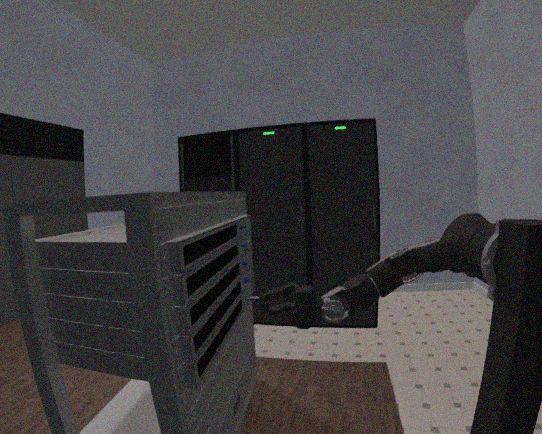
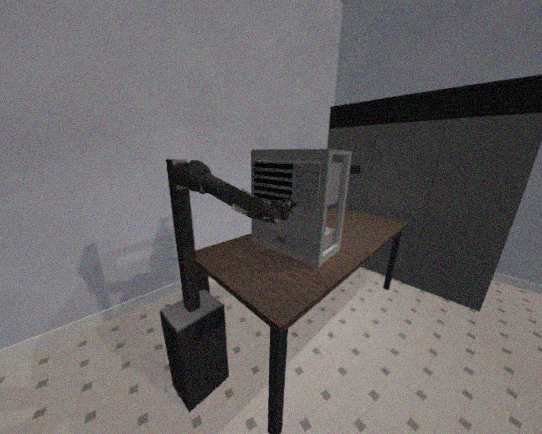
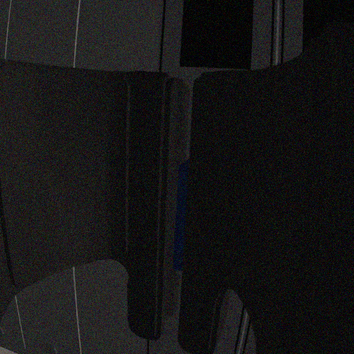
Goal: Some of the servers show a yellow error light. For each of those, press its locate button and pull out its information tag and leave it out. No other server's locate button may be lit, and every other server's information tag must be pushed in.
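The grey server case [image 1: 220,350] [image 2: 305,220] stands on the table with a stack of black vents [image 1: 215,270] [image 2: 273,180] on its front. Small blue marks [image 1: 244,263] run down the right side of the vents. My gripper [image 1: 261,298] [image 2: 292,204] [image 3: 191,213] is shut on an information tag, at the level of the lowest vents. The tag's blue part [image 3: 181,215] shows in the narrow gap between the fingers. Its pale strip [image 1: 253,298] stands out from the case towards my fingertips. No yellow light or lit locate button can be made out; the fingers cover part of the front.
The case stands on the brown table [image 1: 320,390] [image 2: 280,280]. Tall dark cabinets [image 1: 270,210] with green lights [image 1: 268,133] stand behind. My arm [image 1: 420,260] [image 2: 225,192] reaches in from its dark post [image 1: 515,325] [image 2: 184,240]. A large grey cabinet [image 2: 430,190] stands beyond the table.
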